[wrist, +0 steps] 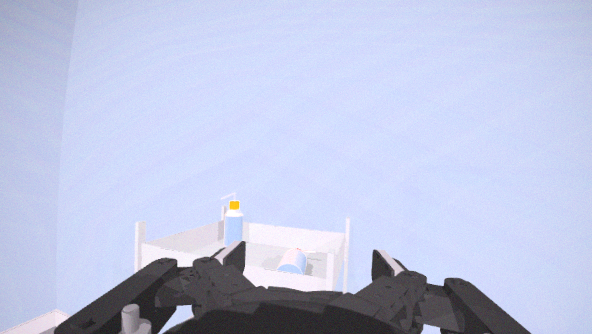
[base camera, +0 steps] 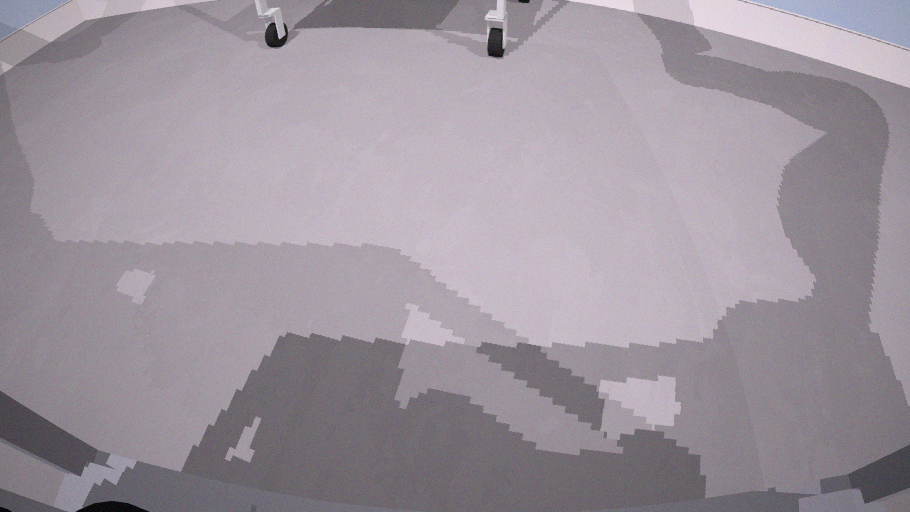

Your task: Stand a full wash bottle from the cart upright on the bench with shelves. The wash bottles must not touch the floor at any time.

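Places are measured from the arm's base along level axes (x left, y back, z up), in millimetres.
Where they show: gripper, fingertip midpoint: [wrist: 307, 259].
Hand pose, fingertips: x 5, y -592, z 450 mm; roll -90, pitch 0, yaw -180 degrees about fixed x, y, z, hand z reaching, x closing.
Observation:
Things, the pixels of their top centre, and the offset from my fingertips. Level surfaces: height alone.
- wash bottle, middle of its top: [wrist: 232, 192] dy -570, dx +261, dz -10 mm
- second bottle, middle of its top: [wrist: 298, 248] dy -392, dx +27, dz -121 mm
- grey floor, its level: dz -847 mm
A wash bottle [wrist: 233, 228] with a blue body, yellow cap and thin white spout stands upright in the top tray of the white cart [wrist: 140, 242] [base camera: 500, 7], in the wrist view towards the tray's back left. A second bottle [wrist: 293, 262], blue with a reddish top, lies on its side in the tray, nearer the right. My gripper [wrist: 307, 259] is open and empty, short of the cart. The left finger overlaps the view of the tray just below the upright bottle. The bench with shelves cannot be made out.
Two black cart casters [base camera: 276, 35] [base camera: 496, 43] stand on the grey floor [base camera: 381, 140] at the top of the base view. A pale blue wall [wrist: 300, 100] rises behind the cart. A whitish edge [wrist: 37, 324] shows at the wrist view's lower left.

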